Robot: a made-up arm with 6 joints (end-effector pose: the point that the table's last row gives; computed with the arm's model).
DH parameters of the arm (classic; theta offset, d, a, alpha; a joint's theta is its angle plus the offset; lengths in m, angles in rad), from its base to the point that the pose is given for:
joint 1: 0 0.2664 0 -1.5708
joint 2: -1.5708 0 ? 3.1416
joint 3: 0 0 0 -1.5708
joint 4: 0 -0.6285 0 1.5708
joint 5: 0 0.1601 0 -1.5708
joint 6: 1.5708 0 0 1.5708
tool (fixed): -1.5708 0 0 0
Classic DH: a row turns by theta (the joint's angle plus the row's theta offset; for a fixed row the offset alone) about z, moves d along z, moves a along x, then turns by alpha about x.
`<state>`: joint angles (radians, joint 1 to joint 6).
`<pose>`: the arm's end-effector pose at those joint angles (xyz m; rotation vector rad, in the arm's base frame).
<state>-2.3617 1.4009 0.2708 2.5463 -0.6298 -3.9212</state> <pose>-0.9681 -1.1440 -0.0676 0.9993 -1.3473 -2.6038</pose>
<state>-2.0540 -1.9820 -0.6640 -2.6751 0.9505 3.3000</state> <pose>0.5153 0.6744 0.3932 -0.6031 0.1727 -2.4562</pose>
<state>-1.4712 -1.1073 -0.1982 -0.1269 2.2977 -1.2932</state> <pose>-0.2212 0.6167 1.2685 -1.3956 -1.6168 1.1936</pose>
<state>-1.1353 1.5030 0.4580 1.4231 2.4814 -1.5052</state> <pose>0.6578 -1.4696 -0.1191 0.9871 -0.4340 1.1163</pose>
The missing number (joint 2, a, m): 1.1602
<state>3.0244 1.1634 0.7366 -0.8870 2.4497 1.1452</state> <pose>-1.5633 0.2859 0.3530 0.8589 -0.5066 0.8325</pose>
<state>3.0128 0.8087 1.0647 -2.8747 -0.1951 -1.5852</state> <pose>-1.4657 0.0341 1.1858 0.2940 -2.1880 1.6333</pose>
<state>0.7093 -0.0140 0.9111 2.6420 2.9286 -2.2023</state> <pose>0.1366 0.3025 1.9746 -1.4256 1.3292 1.9241</pose>
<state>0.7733 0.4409 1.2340 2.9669 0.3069 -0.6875</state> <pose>0.5456 0.7528 1.7830 -1.9154 -1.1108 -0.1129</pose>
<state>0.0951 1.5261 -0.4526 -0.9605 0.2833 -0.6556</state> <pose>0.7944 -0.0164 -0.2066 0.8418 1.2277 -1.4040</pose>
